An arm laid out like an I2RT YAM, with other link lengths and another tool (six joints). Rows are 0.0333 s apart.
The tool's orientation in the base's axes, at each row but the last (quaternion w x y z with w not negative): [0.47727, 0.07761, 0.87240, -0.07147]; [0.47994, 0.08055, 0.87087, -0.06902]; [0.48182, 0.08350, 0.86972, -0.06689]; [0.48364, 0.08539, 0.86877, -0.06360]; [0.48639, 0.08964, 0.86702, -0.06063]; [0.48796, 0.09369, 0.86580, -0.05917]
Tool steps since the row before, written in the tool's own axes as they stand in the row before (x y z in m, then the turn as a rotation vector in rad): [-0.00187, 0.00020, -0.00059, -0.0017, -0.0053, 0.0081]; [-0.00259, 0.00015, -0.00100, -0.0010, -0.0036, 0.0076]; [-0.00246, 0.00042, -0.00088, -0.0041, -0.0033, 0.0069]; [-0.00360, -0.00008, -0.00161, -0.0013, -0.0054, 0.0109]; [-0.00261, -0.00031, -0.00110, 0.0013, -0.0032, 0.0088]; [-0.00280, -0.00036, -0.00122, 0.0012, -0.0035, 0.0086]
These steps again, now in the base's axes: [0.00055, 0.00019, 0.00188, 0.0065, -0.0069, -0.0026]; [0.00057, 0.00015, 0.00272, 0.0061, -0.0051, -0.0030]; [0.00064, 0.00038, 0.00254, 0.0072, -0.0049, 0.0000]; [0.00051, -0.00008, 0.00391, 0.0086, -0.0075, -0.0045]; [0.00035, -0.00034, 0.00281, 0.0060, -0.0047, -0.0056]; [0.00032, -0.00041, 0.00303, 0.0058, -0.0050, -0.0054]
